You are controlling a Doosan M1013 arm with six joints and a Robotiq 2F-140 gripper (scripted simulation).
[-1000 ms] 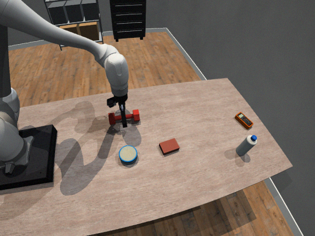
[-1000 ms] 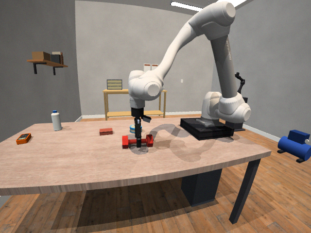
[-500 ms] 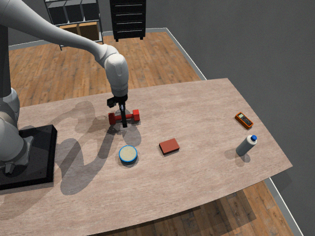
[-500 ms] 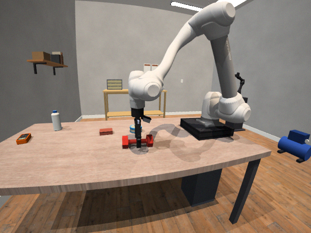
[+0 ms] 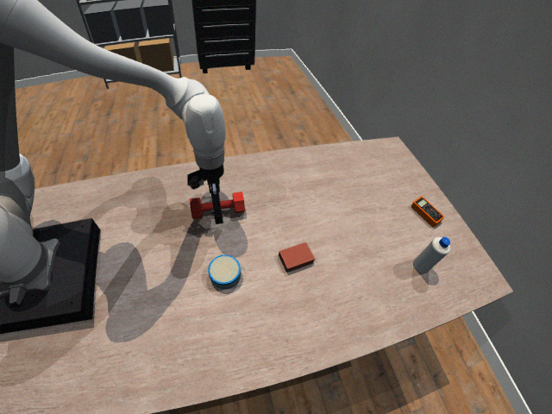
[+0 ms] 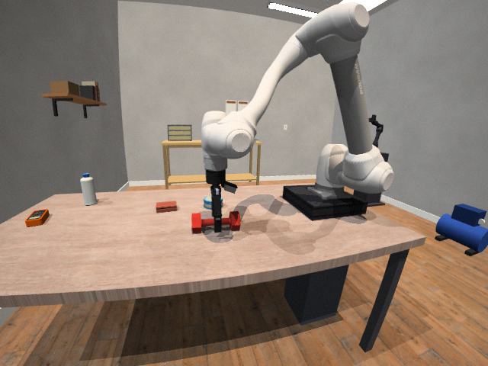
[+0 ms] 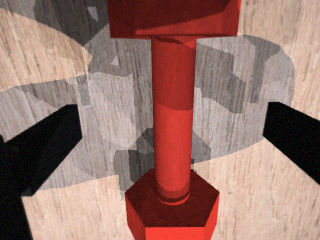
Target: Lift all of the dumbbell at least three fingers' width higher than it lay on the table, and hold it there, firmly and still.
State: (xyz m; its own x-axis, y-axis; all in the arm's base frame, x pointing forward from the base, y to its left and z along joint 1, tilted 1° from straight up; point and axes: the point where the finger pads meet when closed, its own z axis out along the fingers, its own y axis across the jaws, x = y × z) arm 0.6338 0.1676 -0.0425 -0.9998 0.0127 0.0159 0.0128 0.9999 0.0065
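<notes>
Now: hand right at the red dumbbell. The rest, counted from my hand: round blue-rimmed tin (1 cm behind, 26 cm to the right, 2 cm below); white bottle (67 cm ahead, 38 cm to the right, 4 cm above).
</notes>
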